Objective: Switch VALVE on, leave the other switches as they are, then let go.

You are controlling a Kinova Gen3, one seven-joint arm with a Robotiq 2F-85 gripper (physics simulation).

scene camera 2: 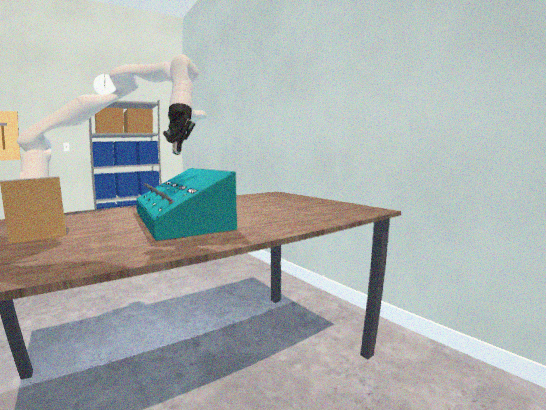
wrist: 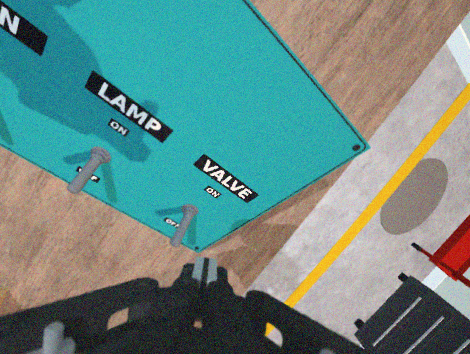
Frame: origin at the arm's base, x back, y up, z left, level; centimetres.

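Seen in the pictures: gripper, between the fingertips: (scene camera 2: 176,154) (wrist: 204,271); arm's base, origin of its link: (scene camera 2: 34,199).
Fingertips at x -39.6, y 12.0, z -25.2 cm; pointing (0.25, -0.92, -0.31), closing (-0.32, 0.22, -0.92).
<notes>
Offsets run from my fingertips to a thing's middle. "*": to the spot under its first point. Level surfaces: height alone.
The teal console @[dx -8.0, dy -17.5, dz +14.7 cm] (scene camera 2: 210,207) (wrist: 280,115) stands on the table with a sloped face. The VALVE switch @[dx +4.6, dy -12.6, dz -0.9 cm] (wrist: 183,226) is a grey lever near the console's corner in the wrist view. It leans to its OFF side, away from the ON label @[* dx -1.1, dy -12.6, dz -2.2 cm] (wrist: 212,192), and partly covers the OFF label. The LAMP switch @[dx +2.0, dy -12.6, dz +10.8 cm] (wrist: 89,171) also leans to its OFF side. My gripper (scene camera 2: 177,151) (wrist: 204,271) is shut and empty, raised above the console and apart from it. In the wrist view its fingertips appear just below the VALVE lever. The other switches are too small to read in the scene view.
The wooden table @[dy -23.8 cm] (scene camera 2: 300,212) bears a brown box (scene camera 2: 34,210) at the left. A brown bar (scene camera 2: 159,193) crosses the console's sloped face. A shelf rack (scene camera 2: 159,130) with bins stands behind. A red object (wrist: 455,255) shows at the wrist view's right.
</notes>
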